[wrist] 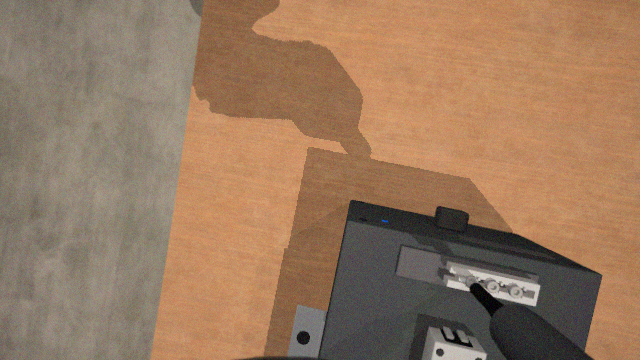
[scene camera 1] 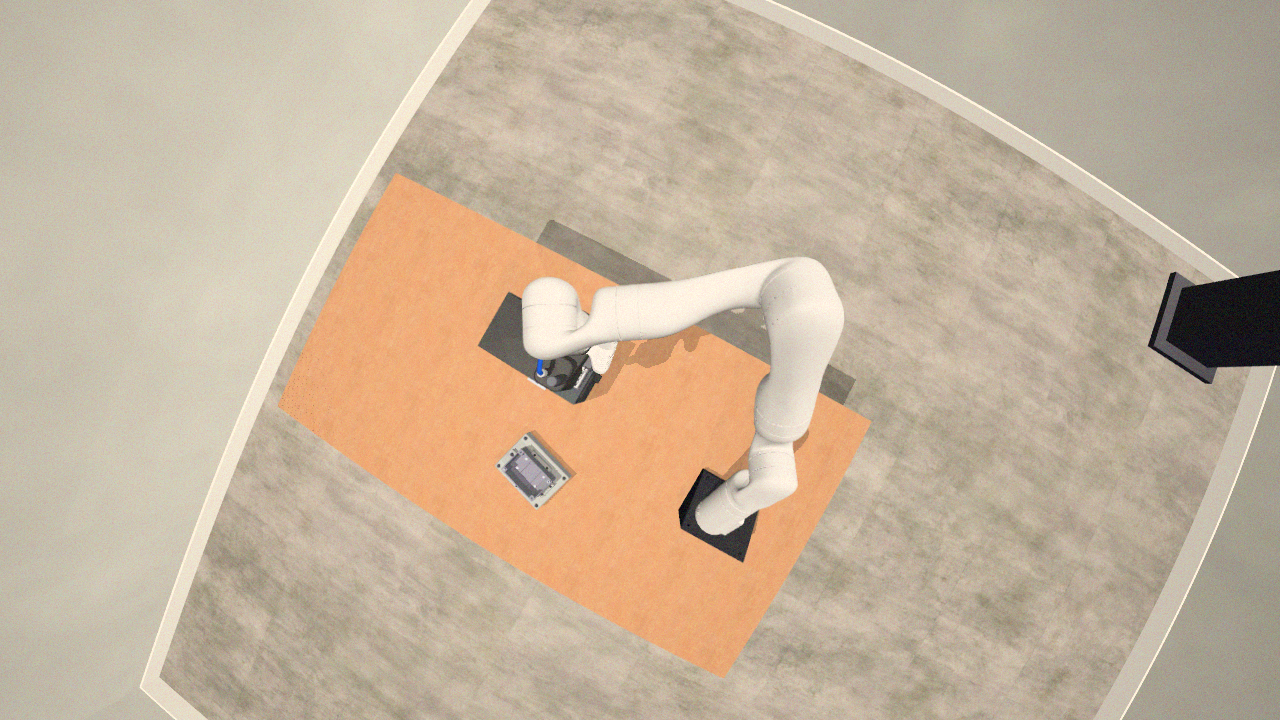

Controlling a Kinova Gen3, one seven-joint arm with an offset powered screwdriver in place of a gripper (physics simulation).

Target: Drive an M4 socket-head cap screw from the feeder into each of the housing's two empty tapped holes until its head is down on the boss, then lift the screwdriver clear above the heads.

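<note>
The dark screw feeder (scene camera 1: 500,329) (wrist: 380,290) stands on the table under the arm's wrist. Its pale rail (wrist: 531,297) bears socket-head screws, with two heads (wrist: 492,286) (wrist: 516,291) plain to see and another partly behind the bit. My screwdriver (wrist: 475,288) reaches in from the lower right of the wrist view, its black bit tip at that left head. Whether the tip touches or holds a screw cannot be told. In the scene view the wrist hides the tip. The grey housing (scene camera 1: 534,470) lies apart from the feeder; its holes are too small to judge.
The orange table (scene camera 1: 393,358) (wrist: 500,90) carries the arm's black base block (scene camera 1: 735,548) at its right part. A white block (wrist: 452,345) rises from the feeder beside the screwdriver. A grey tab with a dark hole (wrist: 303,337) sits at the feeder's side. A black stand (scene camera 1: 1230,322) is far right.
</note>
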